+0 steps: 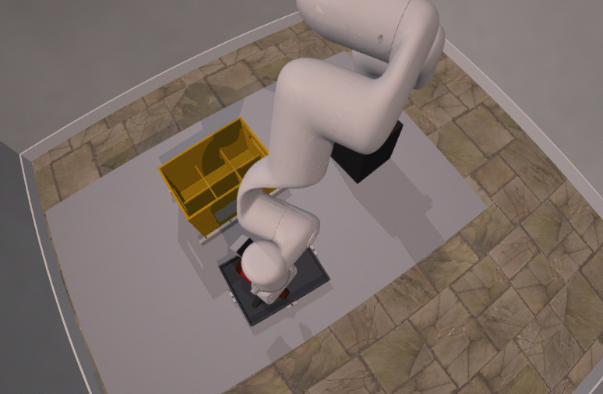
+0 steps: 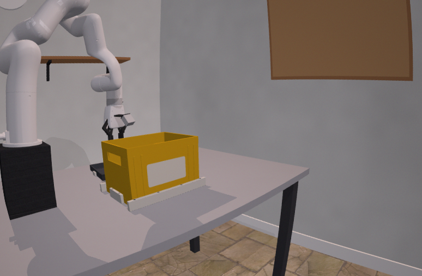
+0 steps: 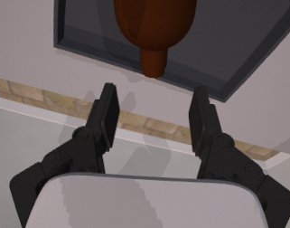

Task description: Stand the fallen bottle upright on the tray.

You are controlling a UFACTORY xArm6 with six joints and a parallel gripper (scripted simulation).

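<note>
Now: hand 20 mm short of the brown bottle, 50 mm to the left of it and 90 mm above it. Also, from my hand: yellow crate 20 mm behind, 340 mm to the right, 50 mm below; dark tray 10 mm behind, 50 mm to the right, 120 mm below.
</note>
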